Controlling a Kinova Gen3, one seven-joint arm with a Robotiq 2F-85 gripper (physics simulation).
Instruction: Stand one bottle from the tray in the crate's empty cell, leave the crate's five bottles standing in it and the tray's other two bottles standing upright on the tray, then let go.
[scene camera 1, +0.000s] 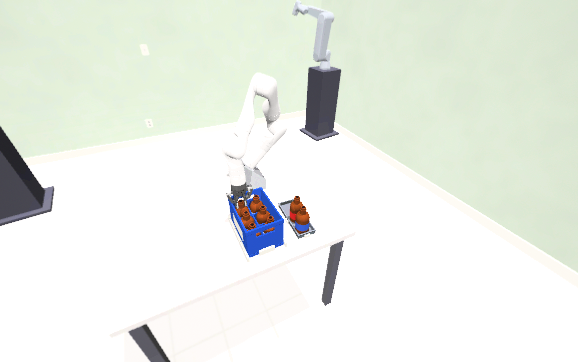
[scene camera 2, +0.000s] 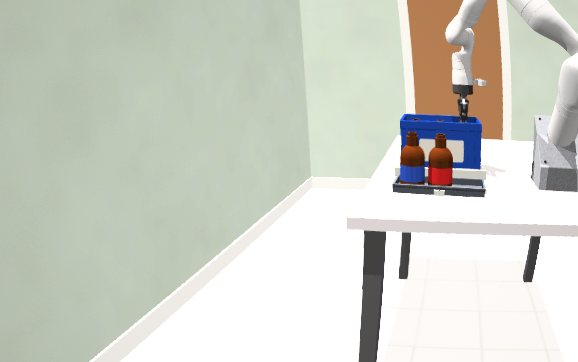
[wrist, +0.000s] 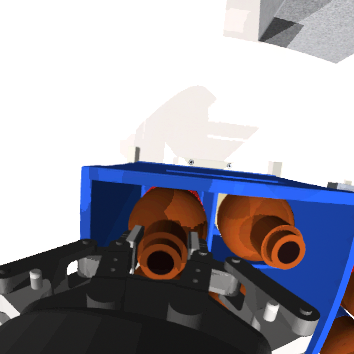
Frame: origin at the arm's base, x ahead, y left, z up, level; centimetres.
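Where they show: gripper, fingertip midpoint: (scene camera 1: 241, 206) (wrist: 164, 239); arm's base, link origin: (scene camera 1: 247, 164) (scene camera 2: 560, 134).
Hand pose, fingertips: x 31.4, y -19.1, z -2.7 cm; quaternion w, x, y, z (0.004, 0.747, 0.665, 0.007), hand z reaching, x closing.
Each offset is from my fingertips to the centre of the thing. "*": to the spot under its first point.
My gripper (scene camera 1: 240, 201) (scene camera 2: 463, 118) (wrist: 164, 239) is shut on the neck of a brown bottle @(dy +0.0, dx -0.1, dz -3.9 cm) (scene camera 1: 242, 209) (wrist: 167, 212) with a red label. This bottle is upright and low inside the corner cell of the blue crate @(dy +3.3, dx +8.6, dz -4.5 cm) (scene camera 1: 265, 242) (scene camera 2: 472, 150) (wrist: 117, 175), at the end nearest the arm's base. Whether its base touches the crate floor is hidden. A neighbouring bottle @(dy +8.6, dx +0.0, dz -4.7 cm) (scene camera 1: 256, 204) (wrist: 255, 225) and several others stand in the crate. A red-labelled bottle @(dy +26.8, dx +11.5, dz -5.0 cm) (scene camera 1: 295, 212) (scene camera 2: 440, 162) and a blue-labelled bottle @(dy +24.8, dx +19.8, dz -5.0 cm) (scene camera 1: 302, 222) (scene camera 2: 412, 162) stand upright on the tray @(* dy +27.5, dx +0.3, dz -12.7 cm) (scene camera 1: 286, 206) (scene camera 2: 465, 190).
The crate's walls rise close around the held bottle, and a divider separates it from its neighbour. The tray lies beside the crate's long side. The arm's grey base (scene camera 2: 555, 175) (wrist: 320, 27) stands on the table beyond the crate's end.
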